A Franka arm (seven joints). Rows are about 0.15 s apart.
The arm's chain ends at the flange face. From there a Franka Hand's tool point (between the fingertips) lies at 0.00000 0.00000 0.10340 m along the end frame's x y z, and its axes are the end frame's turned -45 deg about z.
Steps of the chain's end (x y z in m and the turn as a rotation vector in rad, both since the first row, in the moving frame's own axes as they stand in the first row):
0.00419, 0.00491, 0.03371, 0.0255, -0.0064, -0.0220
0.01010, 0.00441, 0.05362, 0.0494, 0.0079, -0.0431
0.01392, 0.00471, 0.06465, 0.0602, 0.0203, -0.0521
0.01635, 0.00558, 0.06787, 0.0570, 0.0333, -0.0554
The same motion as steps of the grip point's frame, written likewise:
0.00086, 0.00409, 0.03367, 0.0226, 0.0135, -0.0220
0.00814, 0.00714, 0.05349, 0.0293, 0.0405, -0.0431
0.01232, 0.01011, 0.06444, 0.0282, 0.0569, -0.0521
0.01416, 0.01359, 0.06764, 0.0168, 0.0639, -0.0554

